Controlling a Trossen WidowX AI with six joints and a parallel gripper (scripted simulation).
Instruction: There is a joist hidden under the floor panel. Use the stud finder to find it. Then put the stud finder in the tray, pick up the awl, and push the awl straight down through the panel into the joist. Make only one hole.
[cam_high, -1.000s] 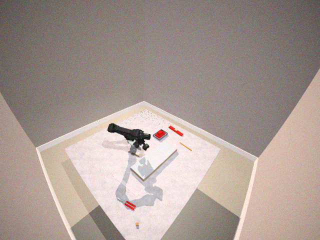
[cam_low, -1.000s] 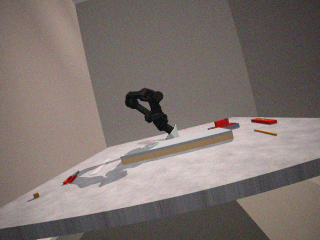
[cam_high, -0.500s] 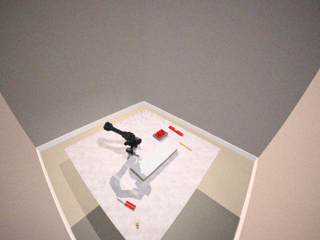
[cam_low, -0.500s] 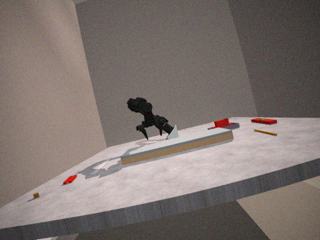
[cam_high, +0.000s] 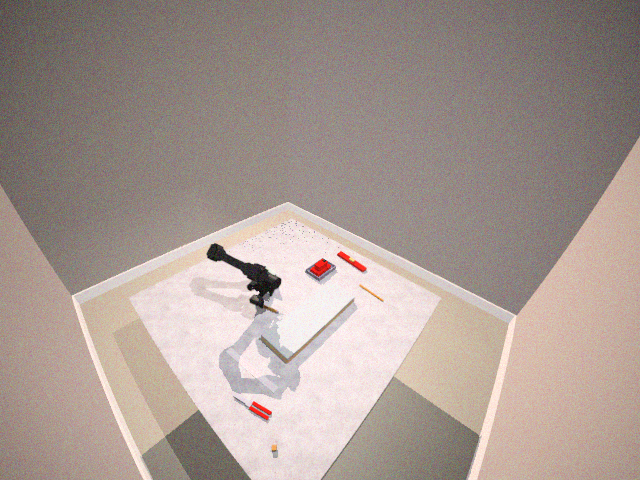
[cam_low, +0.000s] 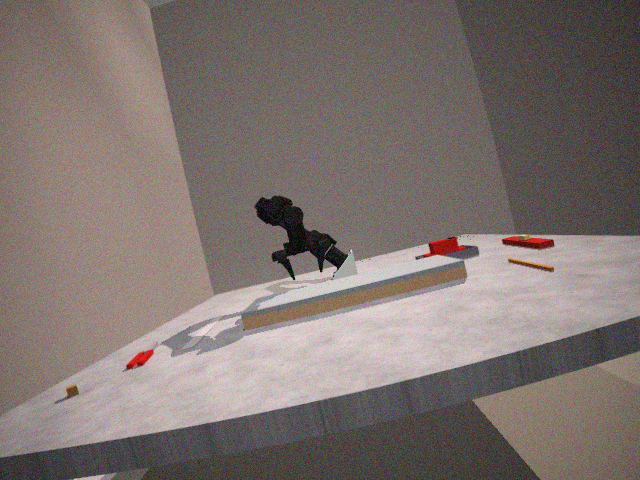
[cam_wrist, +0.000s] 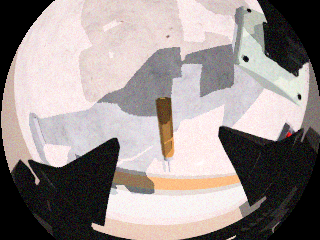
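My gripper tip is 5 cm short of the awl, 2 cm to the right of it and 4 cm above it. The rest, counted from my gripper tip: red stud finder 46 cm to the left; then square indicator 47 cm to the left, 1 cm above; then grey tray 44 cm to the left, 4 cm below.
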